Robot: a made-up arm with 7 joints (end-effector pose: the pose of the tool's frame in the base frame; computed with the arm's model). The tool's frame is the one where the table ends.
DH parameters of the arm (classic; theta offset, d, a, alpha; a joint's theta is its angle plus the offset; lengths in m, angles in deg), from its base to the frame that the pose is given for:
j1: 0 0.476 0 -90
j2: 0 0 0 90
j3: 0 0.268 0.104 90
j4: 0 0 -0.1 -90
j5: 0 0.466 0 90
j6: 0 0 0.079 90
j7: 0 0 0 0
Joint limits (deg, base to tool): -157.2..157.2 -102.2..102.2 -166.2..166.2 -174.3..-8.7 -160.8..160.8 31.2..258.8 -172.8..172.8
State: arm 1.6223 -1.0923 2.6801 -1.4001 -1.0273 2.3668 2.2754
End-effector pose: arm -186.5 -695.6 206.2 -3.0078 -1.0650 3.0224
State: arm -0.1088 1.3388 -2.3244 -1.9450 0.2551 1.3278 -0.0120
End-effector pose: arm -9.2 -471.0 931.6 2.4754 -0.3721 -2.4826
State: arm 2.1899 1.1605 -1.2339 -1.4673 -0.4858 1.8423 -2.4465
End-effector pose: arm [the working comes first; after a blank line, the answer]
Working (the frame after each row of the table, in the pose's form):
after j1: 0.0 0.0 476.0 -1.5708 0.0000 2.1899
after j2: 0.0 0.0 476.0 0.0000 1.1605 2.1899
after j3: -70.6 268.3 551.4 0.4319 0.3080 0.7579
after j4: -130.7 335.8 594.2 -1.8629 0.4423 -0.8436
after j5: 164.5 675.4 472.9 -0.2634 -0.0256 -0.7087
after j6: 196.6 744.6 452.5 1.6176 0.2605 1.1364

196.6 744.6 452.5 -1.6206 0.4338 -2.0382
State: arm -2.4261 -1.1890 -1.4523 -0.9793 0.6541 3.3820 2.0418
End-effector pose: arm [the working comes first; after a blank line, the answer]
Working (the frame after each row of the table, in the pose's form):
after j1: 0.0 0.0 476.0 -1.5708 0.0000 -2.4261
after j2: 0.0 0.0 476.0 0.0000 -1.1890 -2.4261
after j3: 116.5 238.1 587.3 2.7574 -0.1099 2.3306
after j4: 212.8 248.4 612.1 1.2572 0.2507 -3.0345
after j5: 130.0 685.4 751.3 2.8150 -0.3723 -2.8316
after j6: 201.4 689.5 717.8 -1.3440 0.4384 0.0582

201.4 689.5 717.8 1.3150 0.6355 2.9482
